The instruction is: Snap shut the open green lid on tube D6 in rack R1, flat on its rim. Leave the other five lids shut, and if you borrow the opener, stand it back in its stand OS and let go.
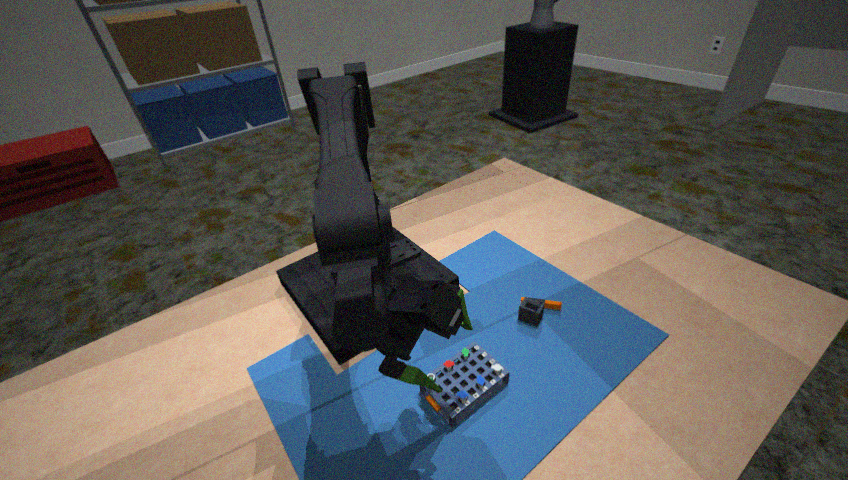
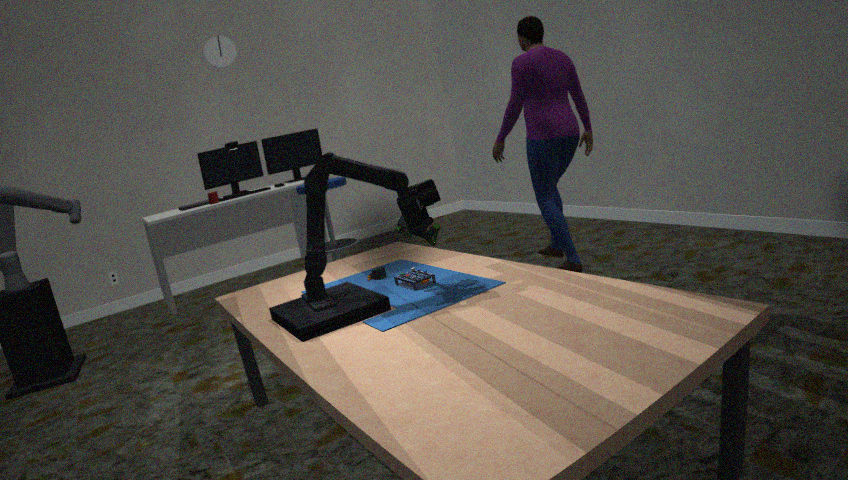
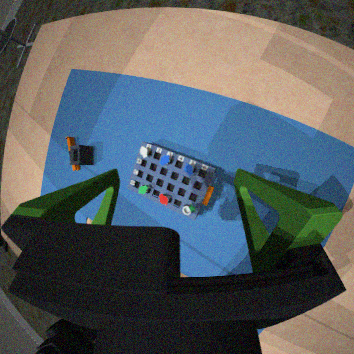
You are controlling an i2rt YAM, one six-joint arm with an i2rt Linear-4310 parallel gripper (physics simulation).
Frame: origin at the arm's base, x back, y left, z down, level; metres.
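Seen in the pictures: gripper, fingertip midpoint: (image 1: 454, 358) (image 2: 422, 240) (image 3: 176, 174); arm's base, link origin: (image 2: 318, 301).
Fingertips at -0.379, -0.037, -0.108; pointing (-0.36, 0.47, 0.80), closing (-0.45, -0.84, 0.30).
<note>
Offsets run from my fingertips to a thing's top centre, as dx, dy, dz. "spot": to the spot under its first point. Level surfaces: height alone.
Rack R1 {+0.036, +0.036, +0.092} (image 1: 479, 399) (image 3: 175, 205) stands on the blue mat. At its corner, tube D6 {spot: +0.049, -0.015, +0.096} (image 1: 431, 377) (image 3: 186, 210) shows a pale open rim, with its green lid {+0.051, -0.016, +0.095} (image 3: 192, 207) standing open beside it. The other lids look shut: green {+0.069, +0.065, +0.106} (image 1: 465, 352) (image 3: 143, 189), red {+0.064, +0.028, +0.106} (image 1: 448, 364) (image 3: 163, 199), white {+0.015, +0.091, +0.106} (image 1: 496, 368) (image 3: 145, 150) and two blue. The orange opener {+0.104, +0.277, +0.129} (image 1: 552, 305) (image 3: 70, 142) is in its dark stand OS {+0.091, +0.238, +0.108} (image 1: 530, 312) (image 3: 86, 155), apart from the rack. My gripper (image 1: 454, 358) (image 3: 176, 174) is open and empty, above the rack.
The blue mat {dz +0.149} (image 1: 618, 339) (image 2: 380, 324) (image 3: 100, 100) lies on the wooden table {dz +0.151} (image 1: 702, 309) (image 2: 476, 380). An orange piece {spot: +0.027, -0.029, +0.125} (image 1: 432, 403) (image 3: 208, 195) is on the rack's end. The black arm base (image 2: 330, 309) stands at the mat's edge. A person (image 2: 550, 118) stands beyond the table.
</note>
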